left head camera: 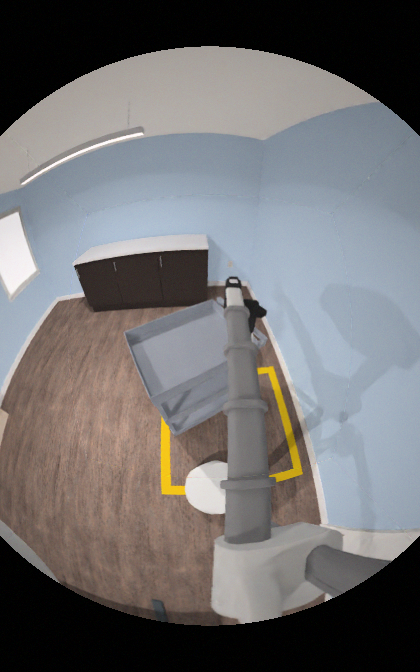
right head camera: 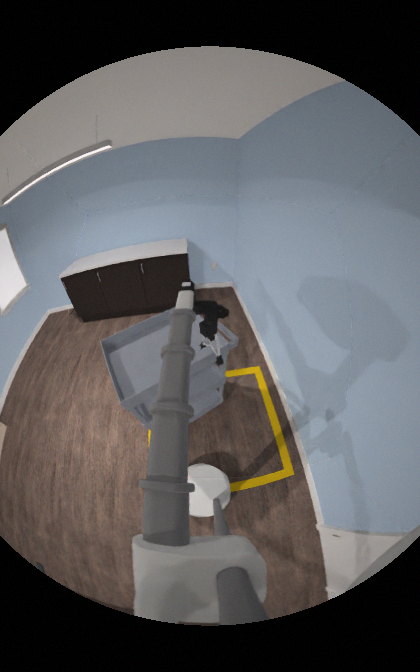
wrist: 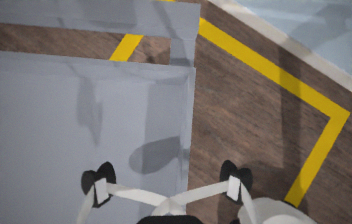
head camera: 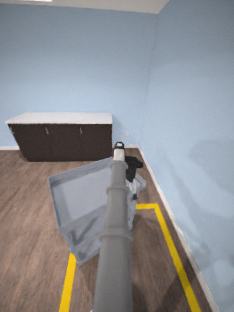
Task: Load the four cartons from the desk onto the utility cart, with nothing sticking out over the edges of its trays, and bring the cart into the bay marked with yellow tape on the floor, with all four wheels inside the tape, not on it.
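Frame: origin at the robot's base, x ahead, y left, z up, level; centimetres.
Where they show: gripper, fingertip midpoint: (wrist: 168, 175).
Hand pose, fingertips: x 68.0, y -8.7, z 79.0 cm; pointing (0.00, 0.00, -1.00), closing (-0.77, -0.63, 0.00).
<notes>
After its pixels a point has its place.
The grey utility cart (head camera: 75, 195) @[x 65.3, y 31.9, z 76.6 cm] (left head camera: 185, 350) (right head camera: 135, 370) (wrist: 50, 125) @[x 82.2, y -4.1, z 76.6 cm] stands askew across the far left part of the bay, with one near corner over the left tape line. No cartons show on the visible part of its top tray; my arm hides part of it. Its wheels are hidden. The yellow tape (head camera: 172, 245) @[x 63.3, y -65.4, z -2.7 cm] (left head camera: 166, 460) (right head camera: 272, 425) (wrist: 270, 67) @[x 48.9, y -66.7, z -2.6 cm] runs along the right wall. My gripper (right head camera: 212, 352) (wrist: 168, 175) @[x 68.0, y -8.7, z 79.0 cm] is open and empty above the cart's handle end. In the wrist view one finger is over the tray, the other over floor beyond its edge. The desk and cartons do not show.
A dark cabinet (head camera: 65, 142) @[x 204.8, y 103.2, z 46.7 cm] (left head camera: 145, 280) (right head camera: 125, 287) with a white top stands against the back wall, beyond the cart. The blue wall (head camera: 200, 150) @[x 102.2, y -73.8, z 100.2 cm] is close on the right. My round white base (left head camera: 205, 487) (right head camera: 207, 492) covers part of the near tape line.
</notes>
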